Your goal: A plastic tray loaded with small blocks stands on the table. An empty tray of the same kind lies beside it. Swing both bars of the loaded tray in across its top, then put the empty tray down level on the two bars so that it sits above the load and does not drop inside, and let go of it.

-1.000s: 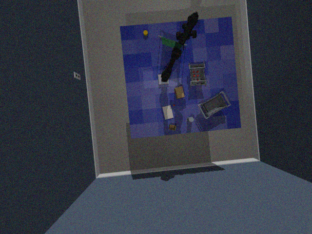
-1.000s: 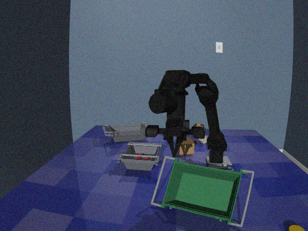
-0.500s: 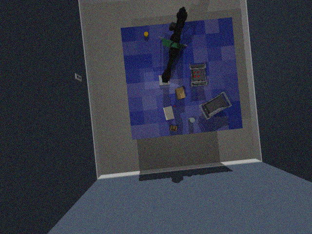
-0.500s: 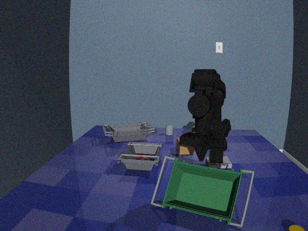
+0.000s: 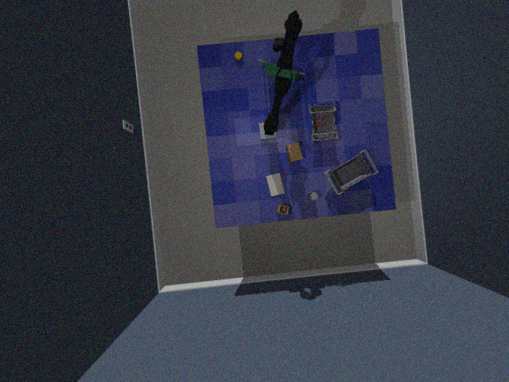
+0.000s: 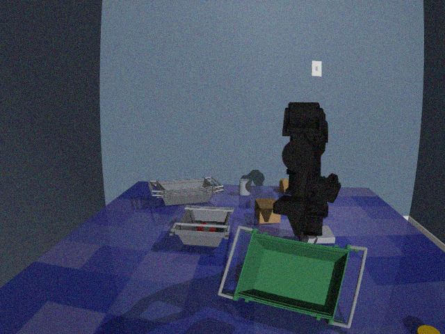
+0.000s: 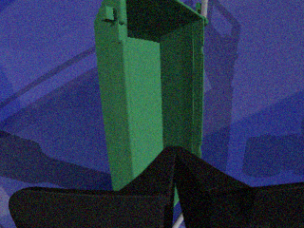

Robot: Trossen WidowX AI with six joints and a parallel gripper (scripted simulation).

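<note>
Right now the green tray is 10 cm below my gripper tip and 2 cm to the left of it. Round my gripper tip: small brown box (93 cm to the right, 15 cm below, 9 cm ahead); flat white card (76 cm to the right, 17 cm below, 3 cm ahead); yellow object (31 cm behind, 16 cm below, 12 cm to the left).
</note>
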